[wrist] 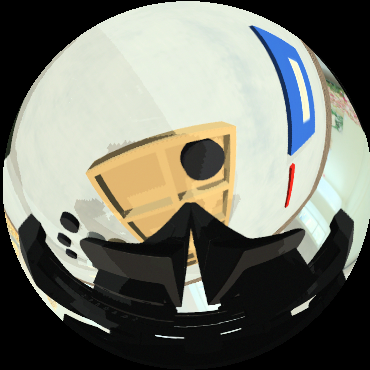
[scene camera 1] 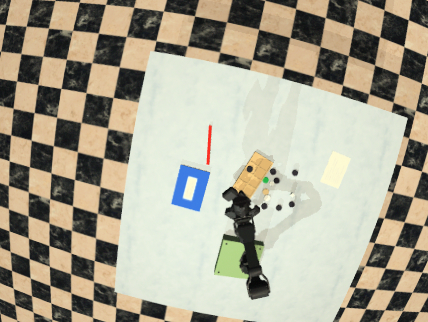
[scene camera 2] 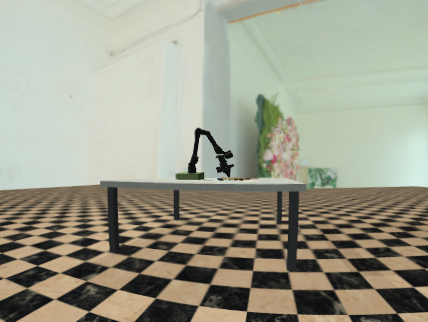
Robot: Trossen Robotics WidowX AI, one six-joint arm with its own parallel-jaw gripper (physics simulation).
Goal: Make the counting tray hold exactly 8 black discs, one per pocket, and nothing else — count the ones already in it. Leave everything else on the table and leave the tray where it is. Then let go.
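The tan counting tray (scene camera 1: 262, 156) (wrist: 161, 146) lies slanted in mid-table, with two columns of pockets. One black disc (scene camera 1: 249, 169) sits in a left-side pocket in scene view 1. In the wrist view a black disc (wrist: 202, 159) sits in a corner pocket at the tray's base-side end; the arm hides that end in scene view 1. Several loose black discs (scene camera 1: 276, 180) (scene camera 1: 295, 172) (scene camera 1: 279, 207) (wrist: 69, 222) lie right of the tray. My gripper (scene camera 1: 240, 192) (scene camera 2: 229, 176) (wrist: 189, 207) is shut and empty, low over the tray, its fingers hiding some pockets.
Among the loose discs lie a green disc (scene camera 1: 265, 180), a tan disc (scene camera 1: 265, 191) and a whitish disc (scene camera 1: 267, 198). Left of the tray are a blue pad (scene camera 1: 179, 190) (wrist: 295, 132) with a cream label and a red stick (scene camera 1: 209, 145) (wrist: 290, 185). A cream card (scene camera 1: 335, 170) lies far right.
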